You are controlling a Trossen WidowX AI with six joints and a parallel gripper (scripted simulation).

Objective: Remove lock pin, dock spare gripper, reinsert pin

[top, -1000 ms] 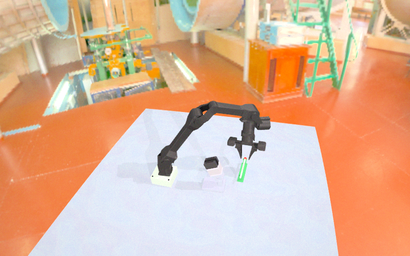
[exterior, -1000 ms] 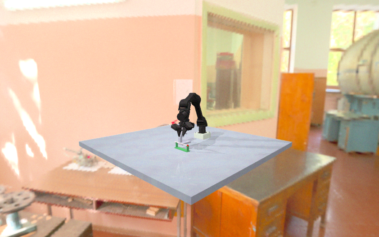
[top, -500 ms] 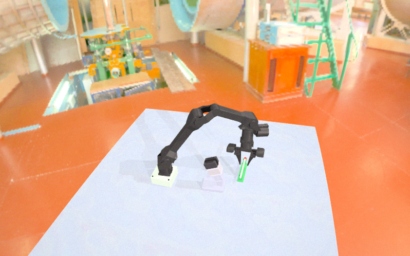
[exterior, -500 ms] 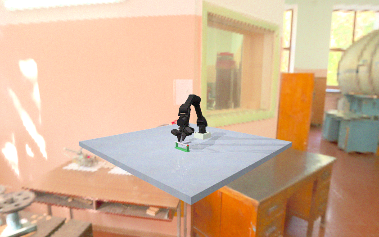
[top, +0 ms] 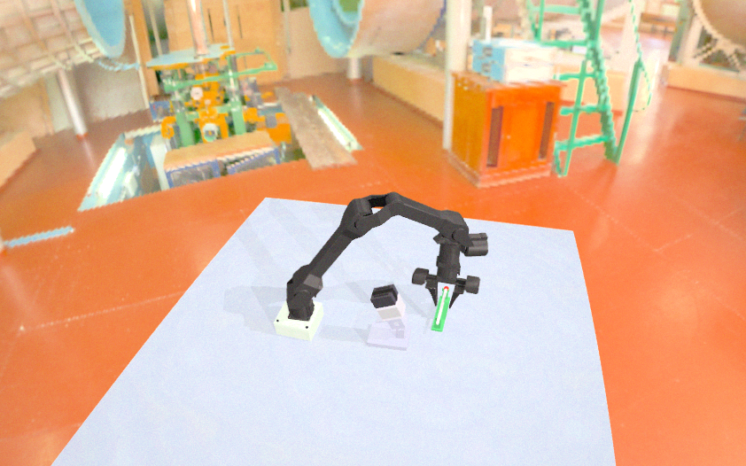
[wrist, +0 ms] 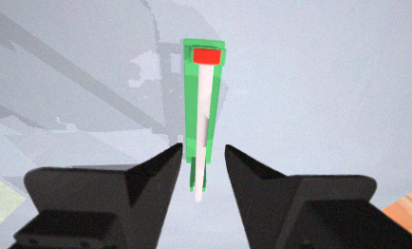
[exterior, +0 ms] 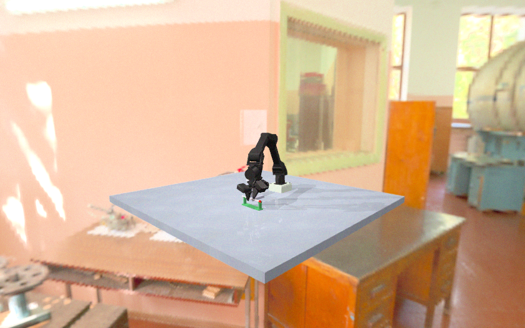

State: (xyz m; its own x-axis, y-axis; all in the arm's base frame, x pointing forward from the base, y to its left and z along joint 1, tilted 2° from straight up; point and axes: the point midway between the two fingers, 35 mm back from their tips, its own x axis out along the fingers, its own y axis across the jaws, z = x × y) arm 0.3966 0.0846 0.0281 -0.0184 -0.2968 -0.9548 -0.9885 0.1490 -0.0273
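Now: the green cradle 10 mm to the left of my gripper tip and 20 mm below it. From my gripper tip the other things lie so: spare gripper: 140 mm behind, 100 mm to the right, 80 mm above; mount: 130 mm behind, 90 mm to the right, 10 mm above.
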